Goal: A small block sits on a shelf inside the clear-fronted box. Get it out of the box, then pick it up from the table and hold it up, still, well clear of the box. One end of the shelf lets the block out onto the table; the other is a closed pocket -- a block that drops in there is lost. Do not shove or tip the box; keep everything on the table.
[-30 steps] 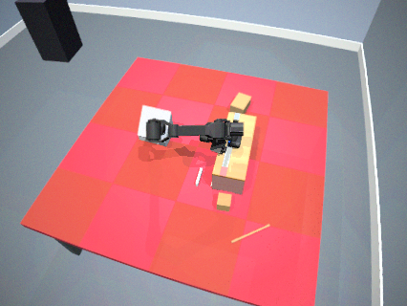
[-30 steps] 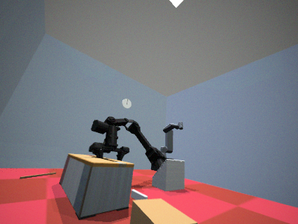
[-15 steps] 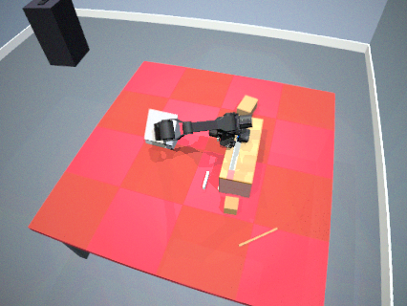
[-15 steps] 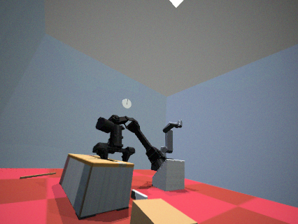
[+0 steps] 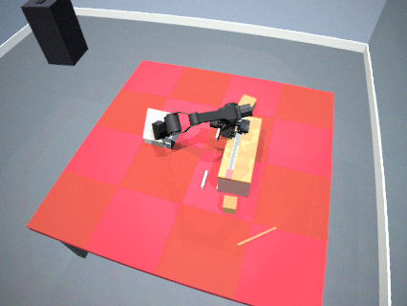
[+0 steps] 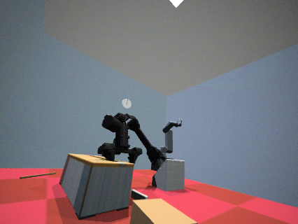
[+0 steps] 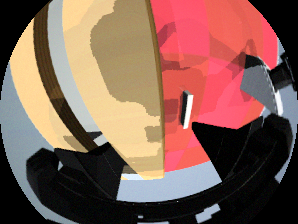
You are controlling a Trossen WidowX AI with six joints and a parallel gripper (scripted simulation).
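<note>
Right now my gripper tip is 5 cm short of the small blue block, 2 cm to the right of it and 1 cm above it. Also, from my gripper tip: thin stick (49 cm to the right, 19 cm ahead, 9 cm below); then box (11 cm to the right, 3 cm below, 3 cm ahead).
</note>
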